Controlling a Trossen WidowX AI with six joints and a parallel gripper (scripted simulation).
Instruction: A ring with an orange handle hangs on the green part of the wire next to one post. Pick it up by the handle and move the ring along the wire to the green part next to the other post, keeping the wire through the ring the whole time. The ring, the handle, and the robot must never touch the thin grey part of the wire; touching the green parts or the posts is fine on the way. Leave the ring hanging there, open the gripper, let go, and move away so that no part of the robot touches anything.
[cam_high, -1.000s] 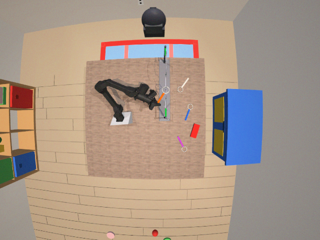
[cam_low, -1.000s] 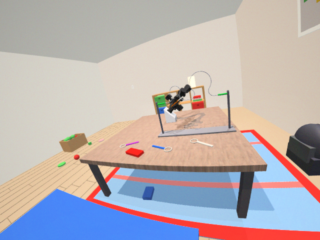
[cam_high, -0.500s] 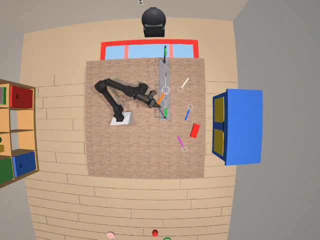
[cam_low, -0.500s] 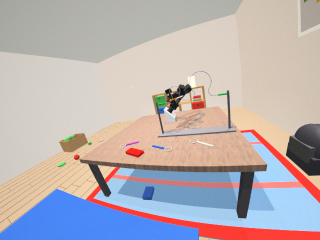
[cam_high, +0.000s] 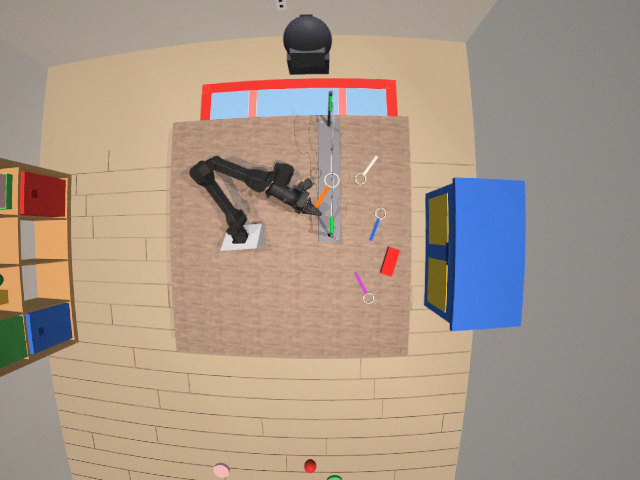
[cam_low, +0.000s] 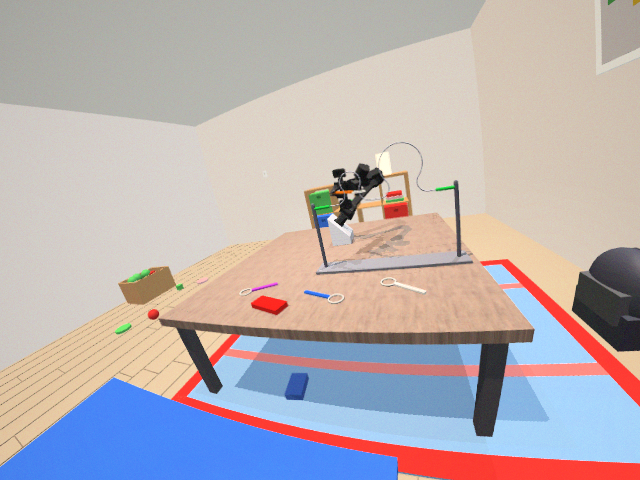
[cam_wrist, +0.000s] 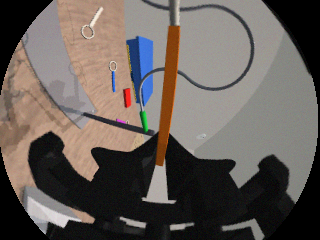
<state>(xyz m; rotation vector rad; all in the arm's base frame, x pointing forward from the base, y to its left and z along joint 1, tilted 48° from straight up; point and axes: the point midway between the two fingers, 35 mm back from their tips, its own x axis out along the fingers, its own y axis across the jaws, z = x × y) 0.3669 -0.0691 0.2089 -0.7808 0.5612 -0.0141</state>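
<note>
The orange-handled ring lies 20 mm ahead of my gripper tip and 90 mm to the left of it. From my gripper tip the other things lie so: red block: 350 mm ahead, 220 mm to the right, 330 mm below; then white-handled ring: 230 mm ahead, 250 mm to the left, 330 mm below; then blue-handled ring: 290 mm ahead, 10 mm to the right, 330 mm below.
</note>
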